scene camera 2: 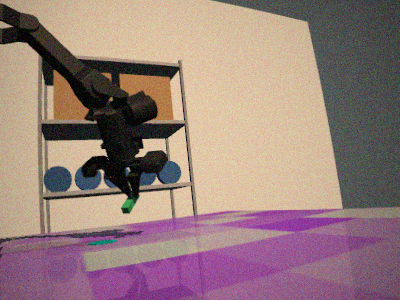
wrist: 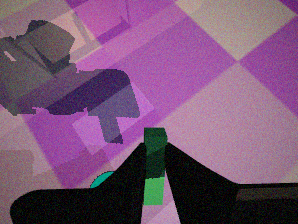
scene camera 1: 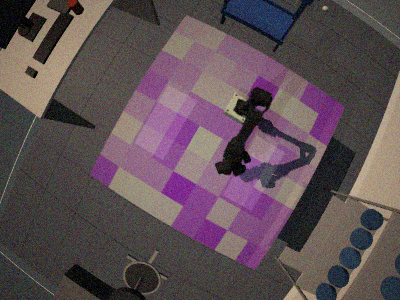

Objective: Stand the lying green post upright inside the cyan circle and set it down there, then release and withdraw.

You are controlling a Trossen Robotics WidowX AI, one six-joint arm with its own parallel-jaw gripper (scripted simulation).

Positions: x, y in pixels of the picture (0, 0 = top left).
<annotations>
The gripper (scene camera 2: 133, 196) holds a green post (wrist: 155, 138).
</annotations>
